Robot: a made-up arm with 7 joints.
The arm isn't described. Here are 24 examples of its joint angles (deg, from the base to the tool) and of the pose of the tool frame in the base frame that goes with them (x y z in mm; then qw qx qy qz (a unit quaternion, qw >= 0)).
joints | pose
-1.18 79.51 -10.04 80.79 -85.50 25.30 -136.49 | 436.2 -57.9 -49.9 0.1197 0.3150 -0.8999 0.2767
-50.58 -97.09 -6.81 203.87 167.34 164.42 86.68 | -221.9 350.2 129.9 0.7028 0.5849 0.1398 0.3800
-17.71 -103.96 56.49 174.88 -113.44 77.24 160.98 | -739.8 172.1 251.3 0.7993 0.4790 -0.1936 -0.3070
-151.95 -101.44 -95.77 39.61 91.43 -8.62 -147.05 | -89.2 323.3 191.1 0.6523 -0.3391 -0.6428 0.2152
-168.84 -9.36 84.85 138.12 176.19 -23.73 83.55 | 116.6 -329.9 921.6 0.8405 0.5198 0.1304 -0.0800
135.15 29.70 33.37 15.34 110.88 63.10 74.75 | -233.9 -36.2 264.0 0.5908 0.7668 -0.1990 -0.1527
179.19 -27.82 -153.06 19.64 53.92 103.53 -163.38 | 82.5 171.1 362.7 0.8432 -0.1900 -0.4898 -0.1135
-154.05 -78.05 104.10 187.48 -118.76 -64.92 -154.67 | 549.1 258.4 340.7 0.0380 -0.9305 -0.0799 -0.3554
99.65 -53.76 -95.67 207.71 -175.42 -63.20 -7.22 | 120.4 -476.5 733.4 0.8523 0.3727 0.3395 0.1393
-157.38 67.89 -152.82 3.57 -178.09 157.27 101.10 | -123.5 78.2 660.0 0.2788 -0.3706 -0.2168 0.8590
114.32 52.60 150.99 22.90 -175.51 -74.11 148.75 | -45.4 67.4 486.2 0.1433 -0.8667 0.4406 -0.1851
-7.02 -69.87 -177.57 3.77 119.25 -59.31 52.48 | -111.3 155.4 348.6 0.2627 -0.5991 -0.2598 -0.7104
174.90 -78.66 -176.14 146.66 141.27 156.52 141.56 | 607.3 37.8 476.0 0.1168 -0.4101 0.0924 0.8998
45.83 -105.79 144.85 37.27 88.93 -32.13 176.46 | -282.0 140.3 173.7 0.6940 -0.6602 0.1757 0.2274
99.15 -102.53 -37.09 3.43 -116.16 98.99 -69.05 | 227.6 -4.6 437.4 0.5904 0.2258 0.7511 0.1906
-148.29 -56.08 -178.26 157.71 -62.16 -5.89 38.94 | 525.4 447.4 709.2 0.1014 -0.5287 -0.3091 -0.7840
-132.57 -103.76 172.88 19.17 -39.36 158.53 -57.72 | 177.0 47.6 267.0 0.1105 -0.4778 -0.2741 -0.8273
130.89 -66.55 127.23 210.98 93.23 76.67 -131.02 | 558.1 -302.2 665.4 0.3597 0.4434 0.7606 0.3090
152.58 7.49 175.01 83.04 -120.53 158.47 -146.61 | 90.8 -209.7 860.8 0.2736 -0.6370 -0.0828 0.7159
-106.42 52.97 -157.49 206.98 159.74 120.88 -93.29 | -115.6 -564.5 463.2 0.1677 -0.9853 0.0316 0.0030
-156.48 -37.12 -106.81 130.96 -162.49 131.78 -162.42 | 405.3 271.1 867.6 0.4861 0.1887 0.6361 -0.5688
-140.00 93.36 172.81 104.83 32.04 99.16 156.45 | -332.1 -245.6 751.4 0.7097 -0.4858 0.4201 0.2894
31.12 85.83 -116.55 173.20 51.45 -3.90 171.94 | 613.9 443.0 483.9 0.7030 -0.5041 0.4111 -0.2876
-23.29 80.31 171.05 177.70 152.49 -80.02 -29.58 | 509.4 -124.4 573.6 0.4735 -0.0343 0.3062 0.8252
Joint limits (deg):
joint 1: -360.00..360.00
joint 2: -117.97..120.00
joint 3: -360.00..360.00
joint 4: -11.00..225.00
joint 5: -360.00..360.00
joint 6: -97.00..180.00
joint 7: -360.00..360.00
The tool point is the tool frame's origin. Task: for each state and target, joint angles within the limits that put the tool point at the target. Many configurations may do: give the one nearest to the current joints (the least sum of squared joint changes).
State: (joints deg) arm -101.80 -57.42 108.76 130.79 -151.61 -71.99 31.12
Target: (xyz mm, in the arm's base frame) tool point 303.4 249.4 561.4
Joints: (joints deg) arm -104.38 -43.63 101.04 112.41 -160.52 -84.65 31.12
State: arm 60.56 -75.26 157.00 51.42 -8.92 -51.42 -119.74
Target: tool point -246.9 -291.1 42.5
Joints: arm 64.06 -78.47 161.47 39.96 -11.70 -50.95 -119.74
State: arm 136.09 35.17 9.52 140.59 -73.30 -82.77 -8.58
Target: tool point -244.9 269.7 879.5
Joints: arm 109.43 28.40 6.92 144.10 -59.23 -70.92 -8.58
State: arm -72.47 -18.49 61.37 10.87 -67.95 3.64 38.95
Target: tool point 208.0 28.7 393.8
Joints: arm -60.70 -38.72 41.30 5.45 -69.54 0.47 38.95
